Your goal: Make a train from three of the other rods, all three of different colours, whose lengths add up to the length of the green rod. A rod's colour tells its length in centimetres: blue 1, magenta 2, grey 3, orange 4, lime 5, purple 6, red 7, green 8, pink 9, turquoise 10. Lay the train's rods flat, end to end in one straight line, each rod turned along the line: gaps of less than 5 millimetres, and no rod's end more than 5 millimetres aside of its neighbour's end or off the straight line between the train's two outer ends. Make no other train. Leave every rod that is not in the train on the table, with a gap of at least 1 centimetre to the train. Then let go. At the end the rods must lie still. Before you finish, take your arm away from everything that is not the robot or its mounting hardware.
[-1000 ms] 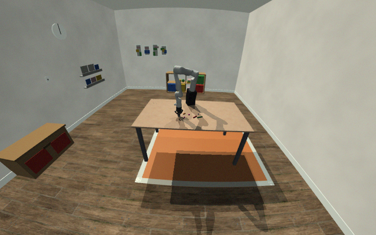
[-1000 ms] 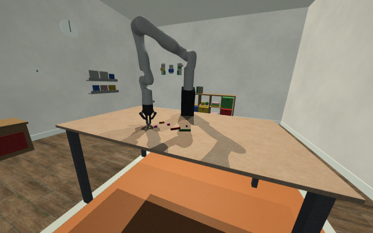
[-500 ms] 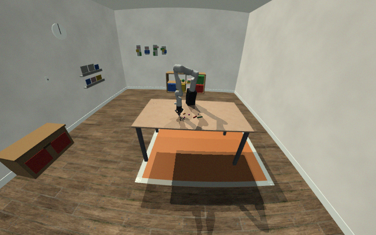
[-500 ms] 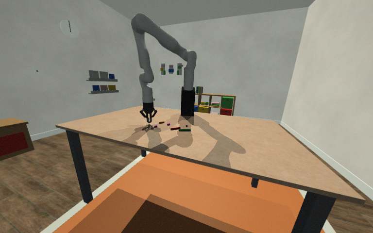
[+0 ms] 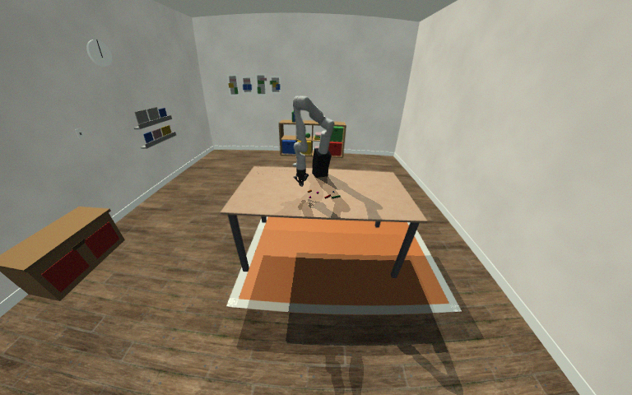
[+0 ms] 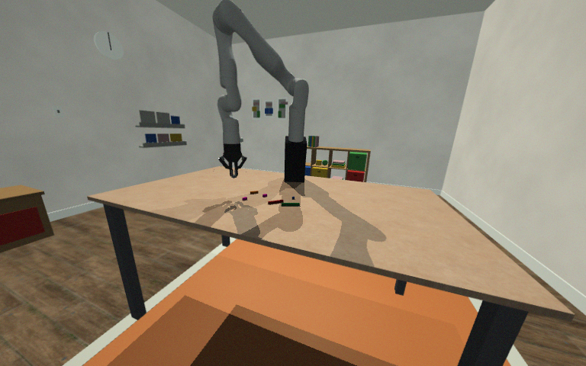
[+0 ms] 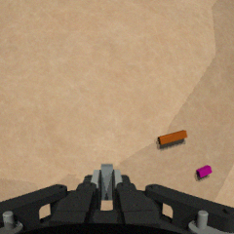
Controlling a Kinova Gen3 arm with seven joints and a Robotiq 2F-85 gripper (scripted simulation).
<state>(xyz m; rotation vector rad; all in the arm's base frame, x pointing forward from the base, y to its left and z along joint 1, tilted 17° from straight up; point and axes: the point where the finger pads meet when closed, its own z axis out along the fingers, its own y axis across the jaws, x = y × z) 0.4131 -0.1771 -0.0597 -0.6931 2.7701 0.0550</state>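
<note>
Right now my hand is 7 cm past the blue rod, 28 cm to the right of it and 11 cm above it. From my hand the other things lie so: grey rod (1 cm below); then red rod (1 cm ahead, 22 cm to the left, 11 cm below); then orange rod (7 cm behind, 7 cm to the left, 11 cm below).
</note>
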